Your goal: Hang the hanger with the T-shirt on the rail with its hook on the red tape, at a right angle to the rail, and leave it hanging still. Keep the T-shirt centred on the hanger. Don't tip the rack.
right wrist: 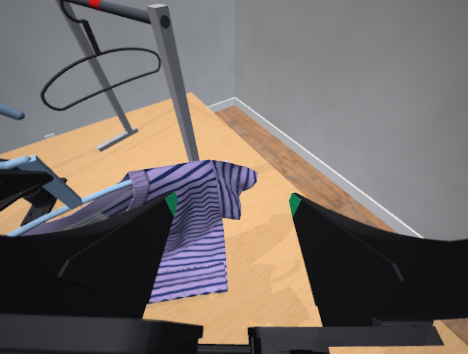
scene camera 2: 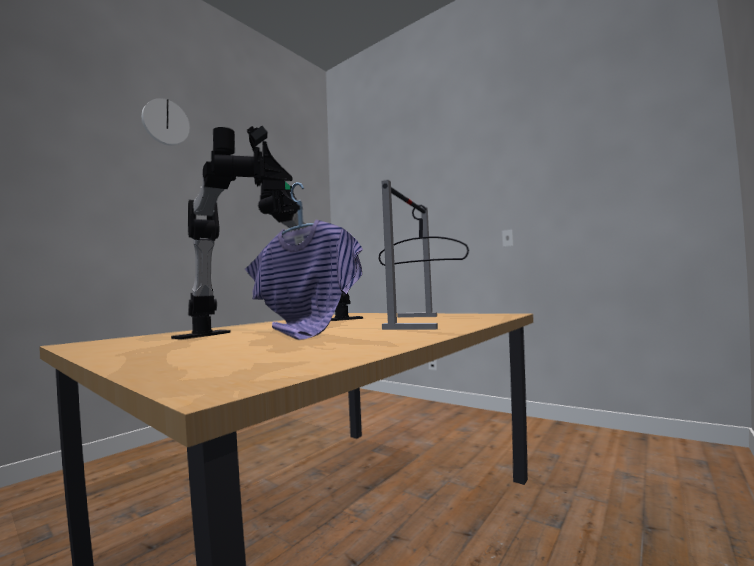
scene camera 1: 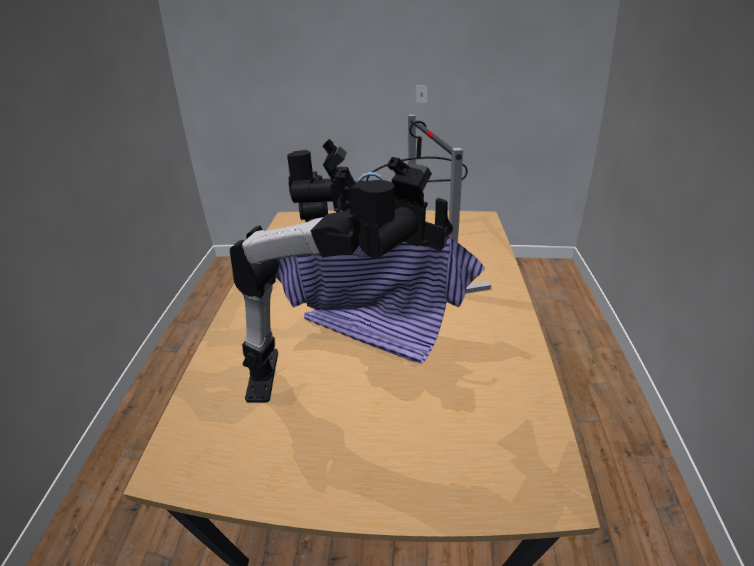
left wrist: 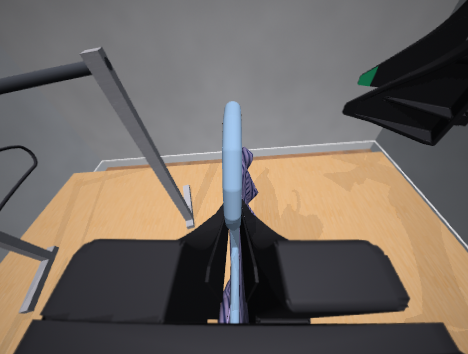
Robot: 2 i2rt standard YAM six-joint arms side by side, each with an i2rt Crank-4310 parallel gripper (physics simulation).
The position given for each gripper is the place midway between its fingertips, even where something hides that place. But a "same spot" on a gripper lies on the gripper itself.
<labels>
right gripper: right wrist; scene camera 2; scene camera 1 433,222; left wrist 352,92
same spot on right gripper: (scene camera 2: 272,175) = (right wrist: 313,270)
</labels>
